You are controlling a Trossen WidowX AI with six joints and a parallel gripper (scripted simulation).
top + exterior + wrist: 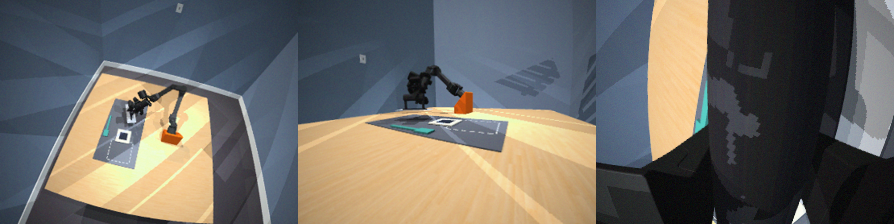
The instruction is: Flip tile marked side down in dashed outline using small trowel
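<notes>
My gripper tip is now 19 cm to the right of the tile, 10 cm above it and 1 cm short of it. From my gripper tip the other things lie so: teal trowel (17 cm ahead, 13 cm to the left, 10 cm below).
</notes>
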